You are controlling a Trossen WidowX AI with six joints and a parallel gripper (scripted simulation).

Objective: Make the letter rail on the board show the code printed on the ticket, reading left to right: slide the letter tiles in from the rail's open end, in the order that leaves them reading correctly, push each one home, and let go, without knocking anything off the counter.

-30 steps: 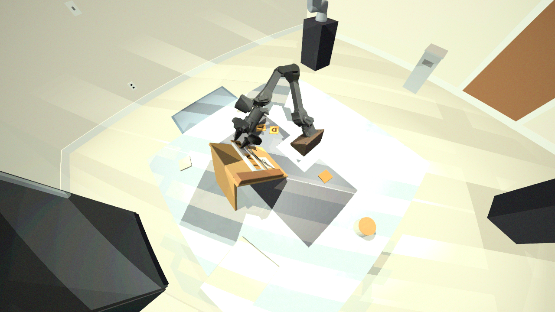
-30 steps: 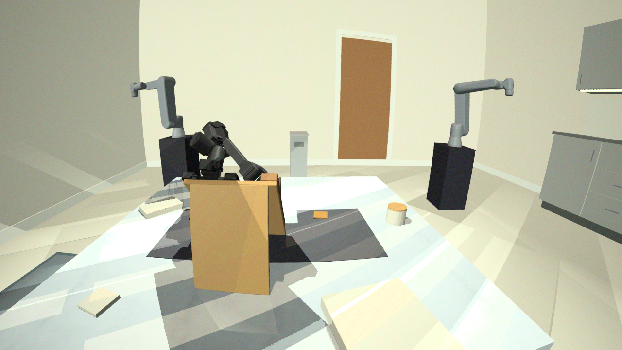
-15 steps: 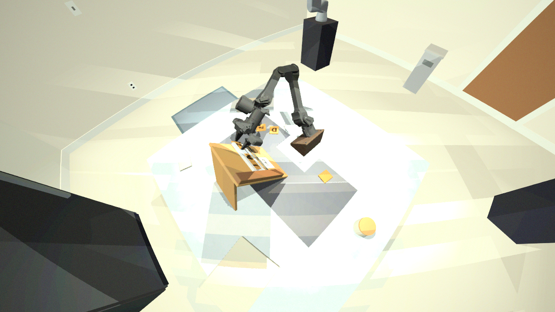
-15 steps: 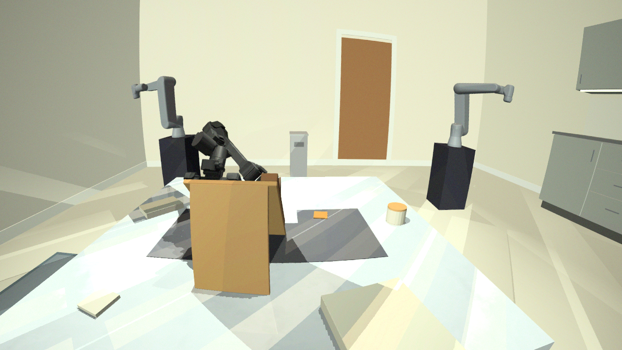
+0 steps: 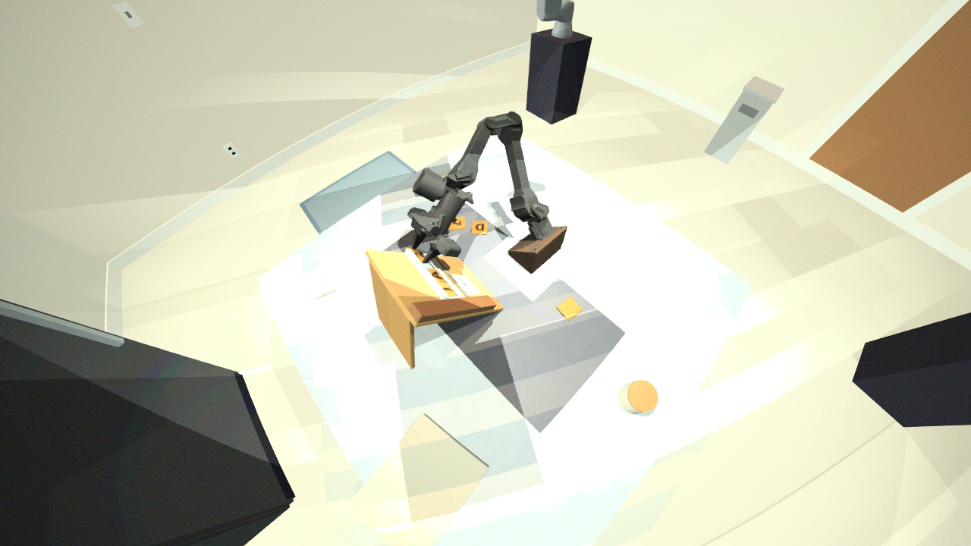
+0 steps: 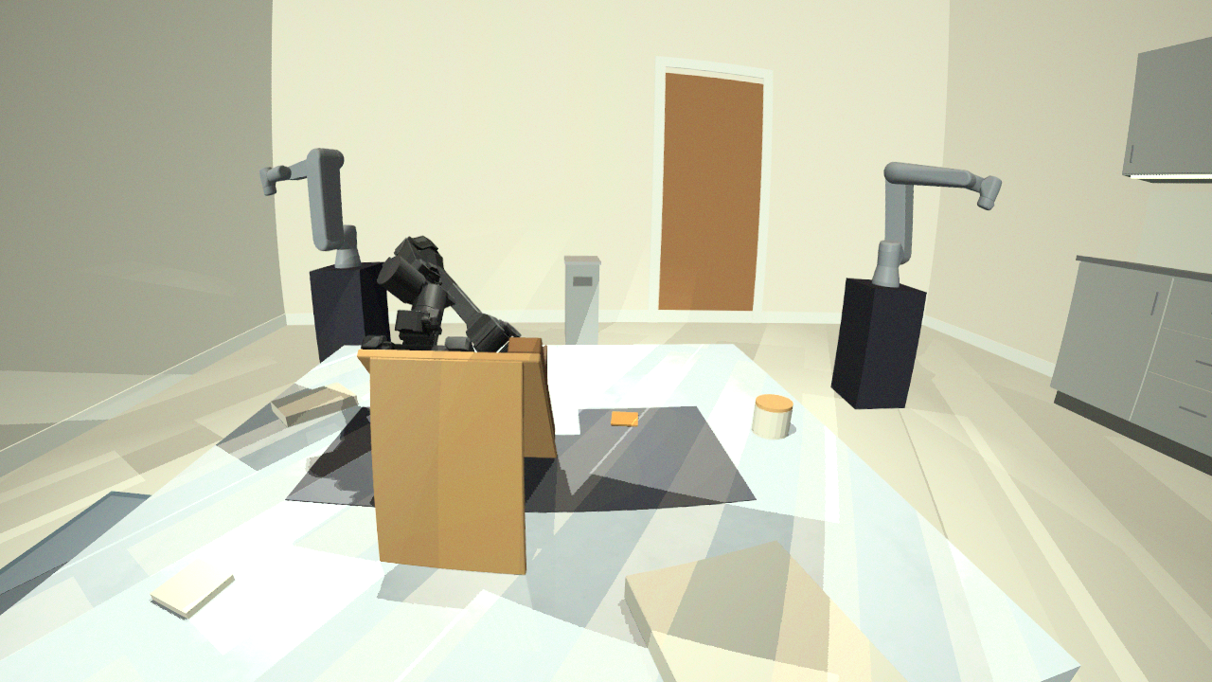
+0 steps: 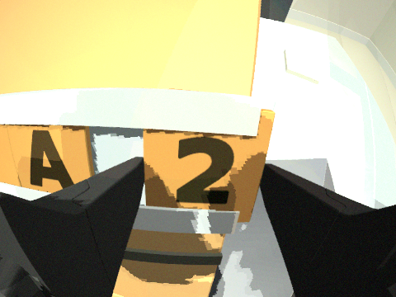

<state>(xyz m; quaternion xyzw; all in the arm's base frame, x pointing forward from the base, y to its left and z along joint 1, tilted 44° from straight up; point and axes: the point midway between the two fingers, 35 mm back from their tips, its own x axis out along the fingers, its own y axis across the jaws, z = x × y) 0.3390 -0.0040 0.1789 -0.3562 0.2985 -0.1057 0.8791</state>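
Now: gripper tip 11 cm to the right of the white ticket, 8 cm above it and 7 cm past it. The rest, counted from my gripper tip: grey mat 17 cm behind, 16 cm below, 14 cm to the left; then pale pad 31 cm ahead, 22 cm to the right, 15 cm below; then round tan-lidded canister 65 cm to the left, 24 cm behind, 12 cm below.
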